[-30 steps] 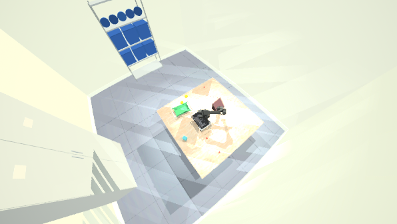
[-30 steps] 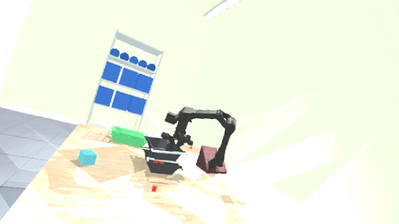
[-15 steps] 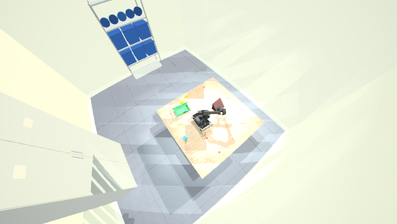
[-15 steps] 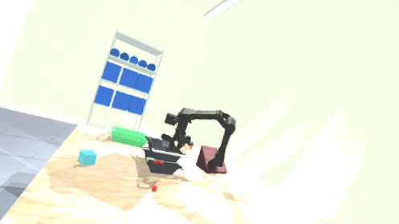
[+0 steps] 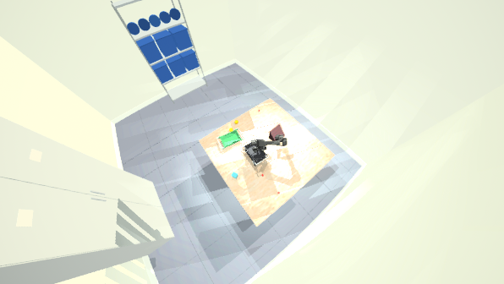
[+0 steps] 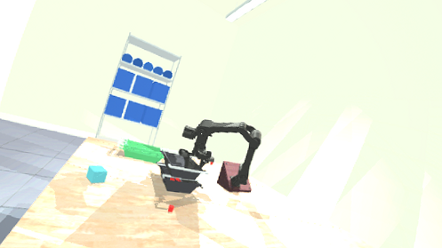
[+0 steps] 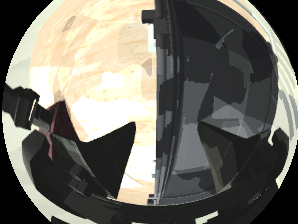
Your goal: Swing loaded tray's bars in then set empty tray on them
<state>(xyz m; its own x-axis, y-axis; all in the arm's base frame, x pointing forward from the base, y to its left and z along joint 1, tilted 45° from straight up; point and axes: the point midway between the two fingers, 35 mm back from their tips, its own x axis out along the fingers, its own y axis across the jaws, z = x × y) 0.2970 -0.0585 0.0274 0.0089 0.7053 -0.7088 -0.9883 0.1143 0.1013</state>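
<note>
Now: the dark tray 7 cm ahead of my gripper tip, 3 cm above it and 2 cm to the right of it. Round my gripper tip: cyan cube (43 cm ahead, 6 cm below, 2 cm to the left).
</note>
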